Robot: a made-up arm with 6 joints.
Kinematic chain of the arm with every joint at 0, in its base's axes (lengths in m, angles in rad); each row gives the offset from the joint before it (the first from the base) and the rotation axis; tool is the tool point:
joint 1: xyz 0 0 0.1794 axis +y
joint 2: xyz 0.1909 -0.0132 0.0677 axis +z
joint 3: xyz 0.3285 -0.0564 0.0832 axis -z
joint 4: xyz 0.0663 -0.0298 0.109 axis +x
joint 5: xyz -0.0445 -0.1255 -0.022 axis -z
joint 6: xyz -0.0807 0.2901 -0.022 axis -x
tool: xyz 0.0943 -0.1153 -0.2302
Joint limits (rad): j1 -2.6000..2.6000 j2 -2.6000..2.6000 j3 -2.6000..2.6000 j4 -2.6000..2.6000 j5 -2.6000..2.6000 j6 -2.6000..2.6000
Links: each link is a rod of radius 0.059 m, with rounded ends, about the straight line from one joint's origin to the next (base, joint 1, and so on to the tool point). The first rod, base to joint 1, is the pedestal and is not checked.
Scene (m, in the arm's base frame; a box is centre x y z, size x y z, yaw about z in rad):
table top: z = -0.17
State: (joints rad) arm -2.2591 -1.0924 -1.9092 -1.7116 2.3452 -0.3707
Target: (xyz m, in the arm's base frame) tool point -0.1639 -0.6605 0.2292
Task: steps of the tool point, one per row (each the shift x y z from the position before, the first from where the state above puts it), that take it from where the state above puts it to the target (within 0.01 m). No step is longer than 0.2 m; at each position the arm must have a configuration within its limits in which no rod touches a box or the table.
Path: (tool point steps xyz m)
1: 0.1019 -0.1411 0.0719
2: 0.1466 -0.1117 0.0227
3: 0.1671 -0.0642 -0.0217
4: 0.1634 -0.0093 -0.0531
5: 0.1402 0.0421 -0.0675

